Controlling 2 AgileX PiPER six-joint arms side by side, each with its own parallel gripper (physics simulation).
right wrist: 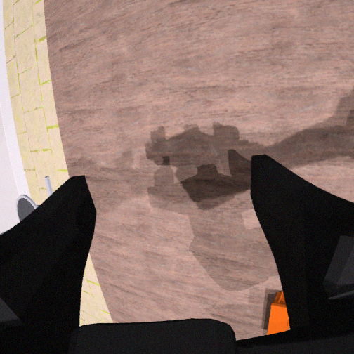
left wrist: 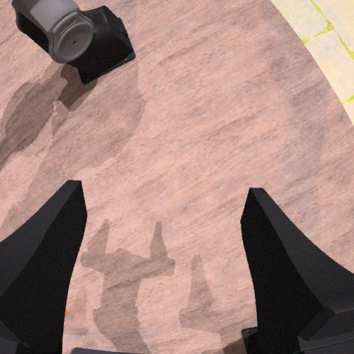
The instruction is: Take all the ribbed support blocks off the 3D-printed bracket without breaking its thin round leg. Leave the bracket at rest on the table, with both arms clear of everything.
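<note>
An orange printed piece (right wrist: 278, 320) shows at the lower right of the right wrist view, partly hidden behind a finger; whether it is the bracket or a support block I cannot tell. A tiny orange speck (left wrist: 66, 312) shows beside the left finger in the left wrist view; the rest of it is hidden. The bracket's thin round leg does not show in either view. My left gripper (left wrist: 164, 202) is open and empty above the table (left wrist: 200, 130). My right gripper (right wrist: 169, 185) is open and empty above the table (right wrist: 200, 75), with the orange piece beyond its right finger.
A black arm base (left wrist: 107, 45) with a grey joint (left wrist: 74, 40) stands at the upper left of the left wrist view. A dark plate corner (left wrist: 248, 331) shows at the bottom. A grey round object (right wrist: 26, 206) lies past the table's edge. Arm shadows cross the table.
</note>
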